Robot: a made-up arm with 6 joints. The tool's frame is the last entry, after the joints. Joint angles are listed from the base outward.
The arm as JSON. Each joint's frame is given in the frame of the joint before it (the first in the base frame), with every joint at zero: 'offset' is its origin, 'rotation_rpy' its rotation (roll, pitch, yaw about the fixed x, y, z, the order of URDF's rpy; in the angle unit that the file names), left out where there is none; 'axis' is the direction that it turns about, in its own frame. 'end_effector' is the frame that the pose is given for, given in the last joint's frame.
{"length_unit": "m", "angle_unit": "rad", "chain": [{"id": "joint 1", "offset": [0.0, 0.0, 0.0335], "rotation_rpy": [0.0, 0.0, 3.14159], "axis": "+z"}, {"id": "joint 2", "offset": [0.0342, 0.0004, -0.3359], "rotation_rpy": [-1.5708, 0.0, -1.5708], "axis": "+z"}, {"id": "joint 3", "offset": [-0.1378, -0.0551, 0.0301], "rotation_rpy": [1.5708, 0.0, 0.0], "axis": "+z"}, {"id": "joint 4", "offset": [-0.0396, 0.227, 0.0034], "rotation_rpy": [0.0, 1.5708, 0.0], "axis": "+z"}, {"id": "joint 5", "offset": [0.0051, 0.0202, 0.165], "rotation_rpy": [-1.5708, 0.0, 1.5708], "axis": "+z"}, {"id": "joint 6", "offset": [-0.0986, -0.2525, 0.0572], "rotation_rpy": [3.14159, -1.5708, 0.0], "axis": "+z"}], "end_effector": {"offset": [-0.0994, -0.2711, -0.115], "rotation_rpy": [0.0, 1.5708, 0.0]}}
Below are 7 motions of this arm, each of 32 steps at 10 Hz.
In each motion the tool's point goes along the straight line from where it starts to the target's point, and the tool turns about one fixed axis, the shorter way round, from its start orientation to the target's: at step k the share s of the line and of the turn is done. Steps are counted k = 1, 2, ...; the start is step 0. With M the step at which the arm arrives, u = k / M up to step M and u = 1 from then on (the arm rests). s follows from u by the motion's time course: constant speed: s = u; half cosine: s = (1 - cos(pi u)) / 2; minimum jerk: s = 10 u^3 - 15 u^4 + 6 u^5.
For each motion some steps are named. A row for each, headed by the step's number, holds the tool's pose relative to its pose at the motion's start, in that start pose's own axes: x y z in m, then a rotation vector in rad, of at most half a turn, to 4 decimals.
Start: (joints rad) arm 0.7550 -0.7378 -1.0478 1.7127 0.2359 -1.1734
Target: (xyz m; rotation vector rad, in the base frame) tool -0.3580 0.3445 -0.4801 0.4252 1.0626 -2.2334
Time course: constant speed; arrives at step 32
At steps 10, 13, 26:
10: 0.1082 0.0320 0.1047 0.2551 -0.3830 -0.0456
13: 0.1407 0.0416 0.1361 0.3316 -0.4979 -0.0593
26: 0.2813 0.0831 0.2722 0.6632 -0.9958 -0.1185

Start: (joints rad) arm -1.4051 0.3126 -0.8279 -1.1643 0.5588 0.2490
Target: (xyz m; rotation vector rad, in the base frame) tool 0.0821 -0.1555 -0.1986 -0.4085 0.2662 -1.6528
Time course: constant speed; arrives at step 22
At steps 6, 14, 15, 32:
6: 0.0050 0.0348 -0.0600 0.2003 0.2607 0.0447
14: 0.0117 0.0812 -0.1399 0.4674 0.6083 0.1042
15: 0.0125 0.0870 -0.1499 0.5008 0.6517 0.1117
32: 0.0183 0.1276 -0.2199 0.7345 0.9559 0.1638

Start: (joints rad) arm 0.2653 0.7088 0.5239 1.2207 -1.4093 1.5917
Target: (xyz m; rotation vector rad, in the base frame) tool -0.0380 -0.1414 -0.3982 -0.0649 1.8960 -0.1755
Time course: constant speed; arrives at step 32
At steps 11, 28, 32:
11: -0.0458 0.0484 0.0511 0.3786 -0.1963 0.8044
28: -0.1167 0.1231 0.1302 0.9636 -0.4996 2.0474
32: -0.1333 0.1407 0.1488 1.1013 -0.5709 2.3399

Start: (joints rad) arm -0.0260 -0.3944 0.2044 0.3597 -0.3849 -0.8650
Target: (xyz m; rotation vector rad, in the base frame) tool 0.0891 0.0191 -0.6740 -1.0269 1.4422 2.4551
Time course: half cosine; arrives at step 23
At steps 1, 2, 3, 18, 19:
1: 0.0015 -0.0004 0.0002 0.0064 -0.0101 -0.0049
2: 0.0060 -0.0015 0.0009 0.0255 -0.0404 -0.0194
3: 0.0133 -0.0034 0.0019 0.0569 -0.0902 -0.0433
18: 0.2854 -0.0720 0.0416 1.2203 -1.9346 -0.9287
19: 0.2981 -0.0752 0.0435 1.2744 -2.0204 -0.9699

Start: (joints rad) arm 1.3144 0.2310 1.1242 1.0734 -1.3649 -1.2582
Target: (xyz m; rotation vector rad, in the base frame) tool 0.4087 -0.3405 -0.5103 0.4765 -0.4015 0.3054
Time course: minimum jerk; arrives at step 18
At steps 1, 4, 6, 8, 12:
1: -0.0001 0.0000 0.0000 0.0005 -0.0011 -0.0009
4: -0.0040 -0.0017 -0.0013 0.0229 -0.0511 -0.0458
6: -0.0110 -0.0048 -0.0034 0.0630 -0.1402 -0.1258
8: -0.0208 -0.0091 -0.0065 0.1191 -0.2650 -0.2378
12: -0.0414 -0.0181 -0.0130 0.2371 -0.5279 -0.4736

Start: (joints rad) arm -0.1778 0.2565 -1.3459 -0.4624 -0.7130 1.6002
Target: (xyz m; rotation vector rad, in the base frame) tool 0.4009 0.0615 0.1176 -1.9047 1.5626 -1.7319
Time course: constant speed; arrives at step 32
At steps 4, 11, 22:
4: -0.0225 0.0065 0.0410 -0.0710 -0.0534 -0.0198
11: -0.0619 0.0179 0.1128 -0.1954 -0.1469 -0.0545
22: -0.1237 0.0357 0.2255 -0.3907 -0.2938 -0.1091

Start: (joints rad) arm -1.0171 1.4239 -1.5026 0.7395 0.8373 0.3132
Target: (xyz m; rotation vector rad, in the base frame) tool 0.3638 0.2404 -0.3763 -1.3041 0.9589 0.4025
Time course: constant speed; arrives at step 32
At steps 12, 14, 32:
12: -0.1599 0.0447 0.0922 -0.3239 -0.3203 0.5578
14: -0.1866 0.0521 0.1075 -0.3779 -0.3737 0.6507
32: -0.4265 0.1191 0.2458 -0.8637 -0.8541 1.4874

